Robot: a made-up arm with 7 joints.
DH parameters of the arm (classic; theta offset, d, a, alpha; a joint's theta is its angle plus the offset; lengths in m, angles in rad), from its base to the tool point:
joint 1: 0 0.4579 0 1.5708
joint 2: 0 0.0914 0 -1.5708
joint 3: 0 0.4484 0.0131 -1.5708
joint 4: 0 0.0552 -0.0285 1.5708
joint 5: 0 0.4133 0 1.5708
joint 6: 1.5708 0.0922 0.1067 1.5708
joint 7: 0 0.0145 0 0
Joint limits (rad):
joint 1: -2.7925..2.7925
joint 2: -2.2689..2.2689
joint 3: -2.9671..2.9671
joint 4: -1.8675..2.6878
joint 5: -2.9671..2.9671
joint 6: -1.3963..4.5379
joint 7: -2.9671..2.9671
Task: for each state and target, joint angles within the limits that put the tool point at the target. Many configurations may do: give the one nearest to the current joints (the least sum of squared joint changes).
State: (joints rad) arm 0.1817 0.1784 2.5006 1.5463 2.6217 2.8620 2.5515
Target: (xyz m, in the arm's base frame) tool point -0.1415 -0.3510 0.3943
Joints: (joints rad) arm 0.8472 0.8655 2.8681 2.0923 2.6508 2.7082 2.5515
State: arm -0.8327 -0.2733 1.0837 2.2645 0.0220 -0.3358 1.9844
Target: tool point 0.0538 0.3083 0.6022
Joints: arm -0.3504 -0.1877 1.8417 2.1663 0.1299 -0.4418 1.9844
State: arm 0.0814 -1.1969 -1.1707 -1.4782 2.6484 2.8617 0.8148
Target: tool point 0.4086 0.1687 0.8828
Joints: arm -0.0855 -0.8827 -0.9575 -1.3737 2.5612 2.7950 0.8148
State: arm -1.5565 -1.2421 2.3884 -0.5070 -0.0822 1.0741 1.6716
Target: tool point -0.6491 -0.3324 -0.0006
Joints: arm -2.1478 -1.8088 2.3414 -0.7315 -0.1471 1.0260 1.6716
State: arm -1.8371 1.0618 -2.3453 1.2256 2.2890 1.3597 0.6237
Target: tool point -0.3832 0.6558 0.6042
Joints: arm -1.7472 0.8984 -2.2169 1.1314 2.3248 1.3354 0.6237
